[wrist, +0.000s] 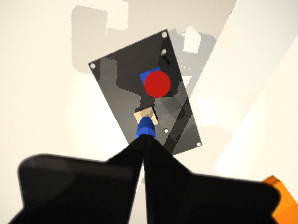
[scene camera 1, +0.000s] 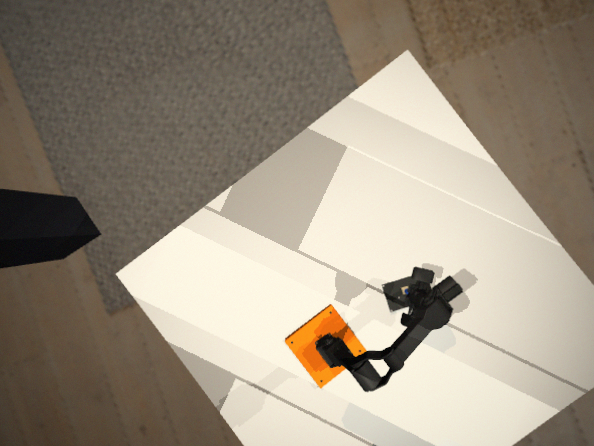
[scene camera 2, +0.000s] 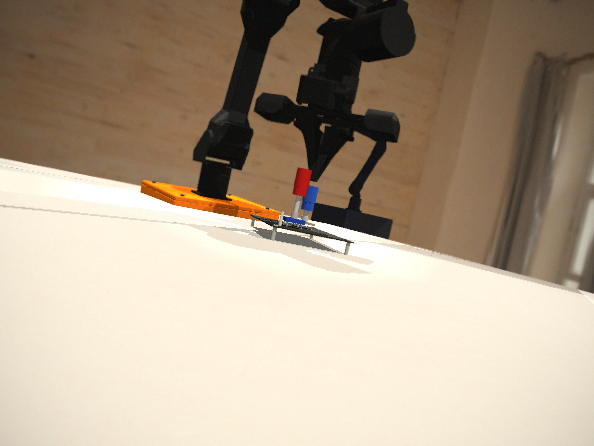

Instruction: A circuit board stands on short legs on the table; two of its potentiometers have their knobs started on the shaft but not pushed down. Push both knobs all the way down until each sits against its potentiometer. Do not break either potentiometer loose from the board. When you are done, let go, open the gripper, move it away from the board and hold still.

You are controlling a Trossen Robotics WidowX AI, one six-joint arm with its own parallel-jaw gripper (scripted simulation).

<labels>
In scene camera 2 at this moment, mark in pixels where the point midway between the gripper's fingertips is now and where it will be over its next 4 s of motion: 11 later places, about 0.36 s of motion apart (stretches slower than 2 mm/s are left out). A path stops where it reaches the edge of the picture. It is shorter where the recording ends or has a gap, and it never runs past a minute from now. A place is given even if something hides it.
My gripper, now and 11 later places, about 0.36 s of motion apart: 313, 181; 312, 182; 312, 183; 312, 185; 311, 187; 311, 188; 311, 189; 310, 193; 310, 187; 310, 185; 312, 173; 313, 166
</labels>
